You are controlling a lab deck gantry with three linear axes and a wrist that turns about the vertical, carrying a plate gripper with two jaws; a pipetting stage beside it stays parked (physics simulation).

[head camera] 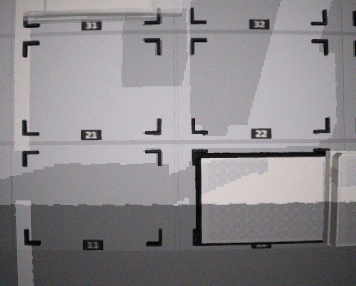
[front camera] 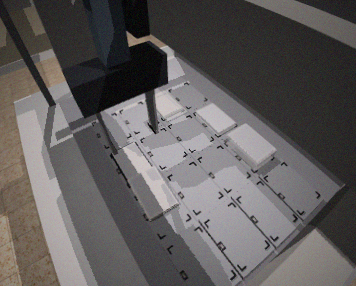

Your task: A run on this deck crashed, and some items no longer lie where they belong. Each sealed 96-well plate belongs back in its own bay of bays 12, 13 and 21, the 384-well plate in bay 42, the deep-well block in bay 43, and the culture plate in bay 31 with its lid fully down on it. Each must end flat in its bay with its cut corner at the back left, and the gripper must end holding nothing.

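Pixels of known places: gripper, fingertip midpoint: [front camera: 133,138]; robot's base, origin of the base link: [head camera: 29,241] [front camera: 92,123].
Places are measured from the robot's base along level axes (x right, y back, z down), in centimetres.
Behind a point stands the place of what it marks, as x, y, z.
My gripper [front camera: 135,141] {-5.1, -27.6, -15.9} is open and empty; its jaws stand wide apart near the back left end of the front plate row. One sealed plate [front camera: 134,154] {-6.0, -21.2, -1.4} [head camera: 262,200] {-4.3, -22.4, -1.4} lies in bay 12. Another plate [front camera: 153,196] {-3.8, -36.2, -2.0} [head camera: 348,200] {-4.4, -29.6, -2.7} lies close to its right, shifted left from bay 13. The third sealed plate cannot be told apart. Bay 21 [head camera: 91,90] {-14.7, -6.4, 0.0} is empty. The culture plate [front camera: 168,105] {-25.9, -9.1, -1.9} [head camera: 95,6] {-21.9, -7.4, -1.9} is at bay 31; a clear edge reaches past its right corner mark. The 384-well plate [front camera: 215,117] {-36.2, -23.0, -1.4} is at bay 42. A tall block [front camera: 251,141] {-35.3, -39.3, -5.5} is at bay 43; its layers are unclear. Cut corners cannot be made out.
Bay 11 [head camera: 92,200] {-4.1, -6.4, 0.0} and bay 22 [head camera: 290,90] {-14.6, -25.7, 0.0} hold no plate. The dark gantry carriage [front camera: 120,75] {-4.6, -30.6, -34.4} covers the back left of the deck in the front view. A slim dark post [front camera: 30,57] {9.2, 20.8, -20.1} stands at the left. A pale surface [front camera: 315,260] {-3.5, -61.8, -40.0} lies beyond the deck's right edge.
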